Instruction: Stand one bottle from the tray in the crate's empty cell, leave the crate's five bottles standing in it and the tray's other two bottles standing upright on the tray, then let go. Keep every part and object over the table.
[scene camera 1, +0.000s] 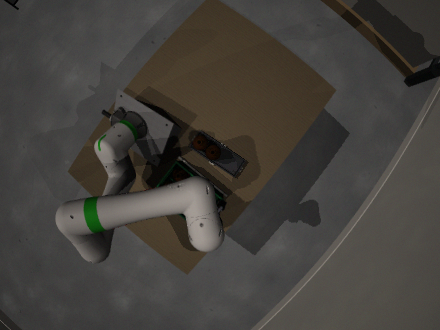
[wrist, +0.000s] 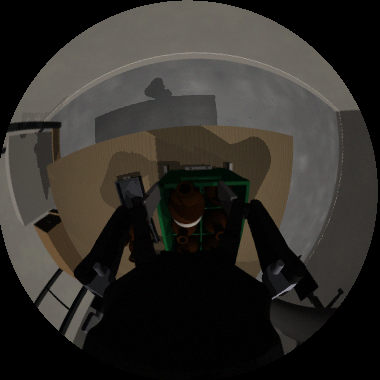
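Where they show: gripper, fingertip midpoint: (wrist: 188, 189); arm's base, origin of the base link: (scene camera 1: 134, 124).
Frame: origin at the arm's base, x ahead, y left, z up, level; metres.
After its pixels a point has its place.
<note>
My gripper (wrist: 188, 189) {x 0.528, y -0.140, z 0.056 m} is open in the wrist view, its fingers apart on both sides of a brown bottle (wrist: 186, 204) {x 0.503, y -0.132, z 0.056 m} with a white band. That bottle is upright in the far-left cell of the green crate (wrist: 164, 225) {x 0.441, y -0.068, z 0.017 m} (scene camera 1: 167, 173) {x 0.264, y -0.107, z 0.029 m}; its base is hidden. Other brown bottles (wrist: 215, 217) {x 0.415, y -0.189, z -0.027 m} show in the crate's other cells, partly hidden by the gripper. The dark tray (scene camera 1: 232, 165) {x 0.503, y 0.074, z -0.141 m} (wrist: 131, 188) {x 0.505, y 0.076, z -0.141 m} lies beside the crate. Two bottles, one at the tray's end (scene camera 1: 200, 141) {x 0.316, y 0.092, z 0.014 m} and one beside it (scene camera 1: 213, 152) {x 0.392, y 0.081, z 0.013 m}, stand on it. In scene camera 1 the arm hides the gripper and part of the crate.
The wooden table (scene camera 1: 250, 65) {x 0.308, y 0.582, z -0.146 m} (wrist: 80, 190) {x 0.550, y 0.383, z -0.147 m} carries the crate, the tray and the robot's base plate (scene camera 1: 160, 125) {x 0.130, y 0.061, z 0.062 m}. The forearm (scene camera 1: 145, 201) {x 0.309, y -0.139, z 0.477 m} passes over the crate's near side. The crate stands close to a table edge.
</note>
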